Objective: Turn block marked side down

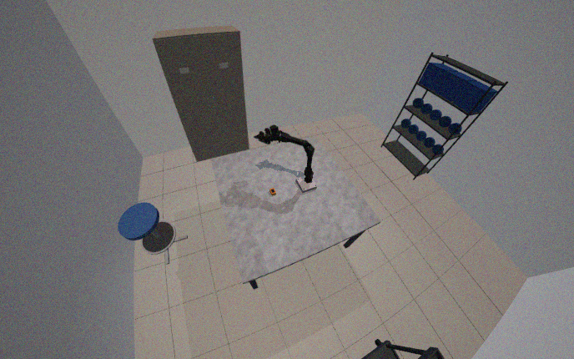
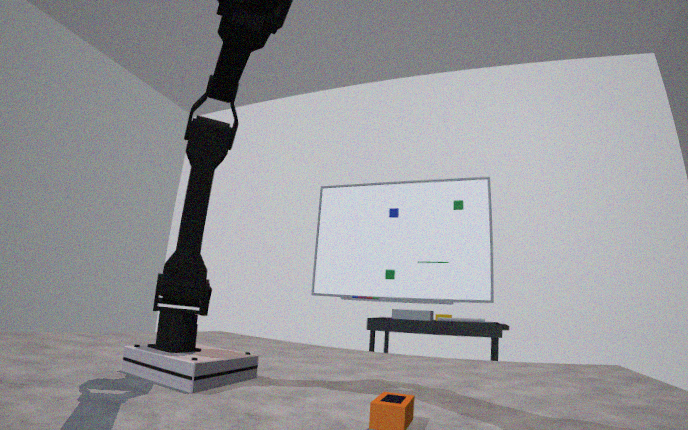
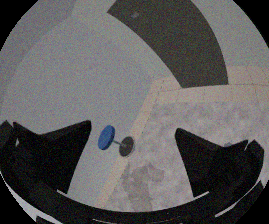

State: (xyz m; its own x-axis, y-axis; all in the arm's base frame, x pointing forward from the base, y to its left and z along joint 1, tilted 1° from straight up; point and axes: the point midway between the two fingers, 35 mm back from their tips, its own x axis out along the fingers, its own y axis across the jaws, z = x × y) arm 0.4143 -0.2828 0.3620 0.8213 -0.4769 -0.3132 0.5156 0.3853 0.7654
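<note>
Right now the orange block is 7 cm behind my gripper tip, 32 cm to the left of it and 38 cm below it.
</note>
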